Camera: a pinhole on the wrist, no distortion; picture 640 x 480 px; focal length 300.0 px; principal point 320.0 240.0 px. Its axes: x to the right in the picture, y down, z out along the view. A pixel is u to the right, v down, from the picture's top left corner.
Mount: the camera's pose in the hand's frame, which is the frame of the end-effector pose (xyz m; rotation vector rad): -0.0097 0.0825 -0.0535 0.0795 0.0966 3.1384
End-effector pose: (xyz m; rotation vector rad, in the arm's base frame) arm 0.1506 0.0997 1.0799 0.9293 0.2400 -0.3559
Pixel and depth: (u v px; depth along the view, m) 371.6 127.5 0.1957
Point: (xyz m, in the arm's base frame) 0.1937 0.0850 1.2955
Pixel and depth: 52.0 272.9 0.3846
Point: 0.5144 -0.1911 1.1846
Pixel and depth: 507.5 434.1 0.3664
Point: -0.0863 -0.2043 1.2560
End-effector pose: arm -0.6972 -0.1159 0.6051 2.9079 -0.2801 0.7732
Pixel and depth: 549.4 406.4 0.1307
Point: -0.7473 -0.1327 0.4803
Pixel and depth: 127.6 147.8 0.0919
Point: -0.6595 -0.2426 0.6111
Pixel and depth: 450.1 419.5 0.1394
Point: -0.7076 -0.1296 0.4933
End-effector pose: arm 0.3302 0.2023 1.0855 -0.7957 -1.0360 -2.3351
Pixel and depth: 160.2 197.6 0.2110
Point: 0.3717 0.2219 1.3060
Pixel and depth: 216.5 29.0 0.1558
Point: 0.4448 0.1420 1.2725
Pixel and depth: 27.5 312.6 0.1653
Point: 0.2798 0.2243 1.2762
